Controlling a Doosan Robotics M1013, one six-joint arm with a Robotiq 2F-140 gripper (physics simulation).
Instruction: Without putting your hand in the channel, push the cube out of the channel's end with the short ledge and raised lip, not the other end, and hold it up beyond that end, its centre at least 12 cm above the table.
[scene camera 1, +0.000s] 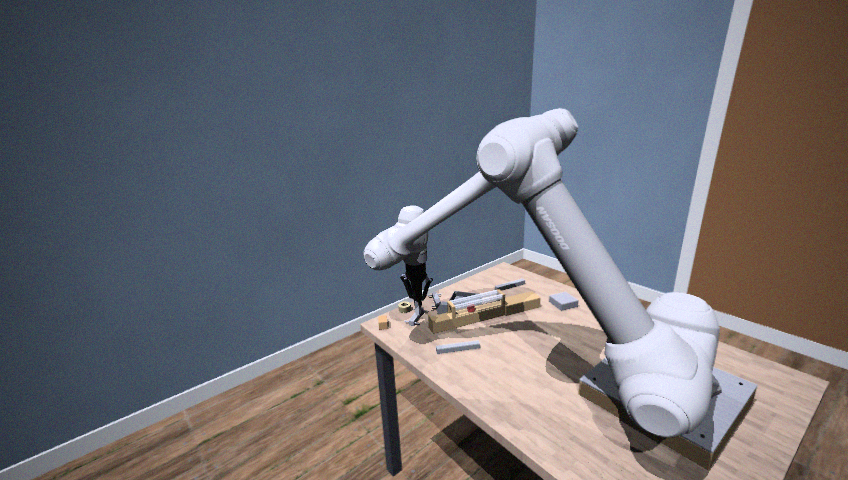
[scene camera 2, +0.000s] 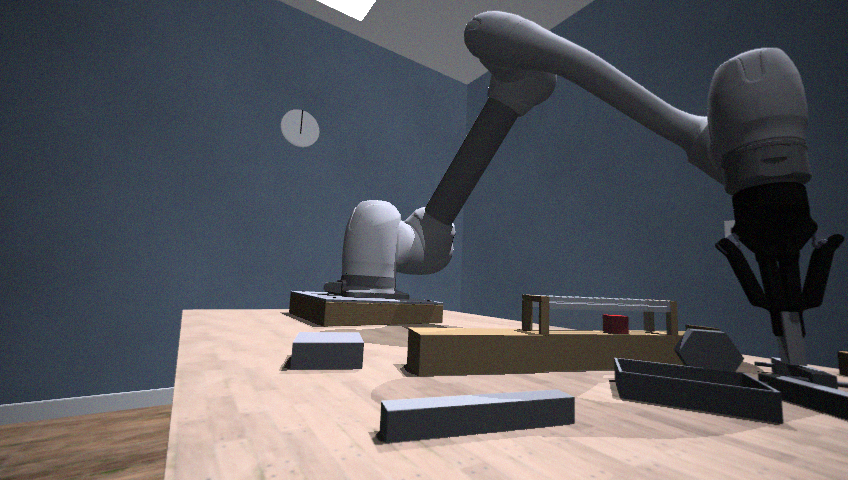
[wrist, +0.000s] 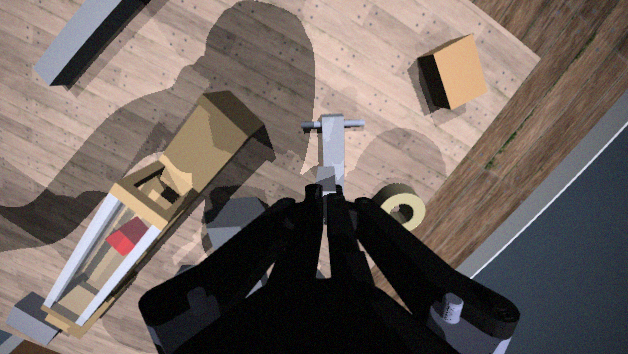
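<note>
The red cube (scene camera 1: 471, 308) (scene camera 2: 615, 324) (wrist: 127, 237) sits inside the wooden channel (scene camera 1: 443, 322) (scene camera 2: 476, 353) (wrist: 200, 140), between its end frames and under the pale top rails. A bare wooden ledge extends past each end frame; the raised lip cannot be made out clearly. My gripper (scene camera 1: 418, 309) (scene camera 2: 792, 356) (wrist: 326, 179) points down outside the channel, beside the end nearer the orange block. Its fingers are shut together, low over a grey bar with cross pins (scene camera 1: 411, 322) (scene camera 2: 821, 375) (wrist: 334, 140). The bar lies flat; whether the fingertips touch it is unclear.
An orange block (scene camera 1: 382, 322) (wrist: 465, 72) and a yellow ring (scene camera 1: 404, 306) (wrist: 420, 202) stand near the table edge. A grey hexagonal piece (scene camera 2: 709, 349) and a dark tray (scene camera 2: 696, 389) lie beside the channel. Grey blocks (scene camera 2: 326, 352) (scene camera 2: 476, 413) (scene camera 1: 458, 346) also lie around it.
</note>
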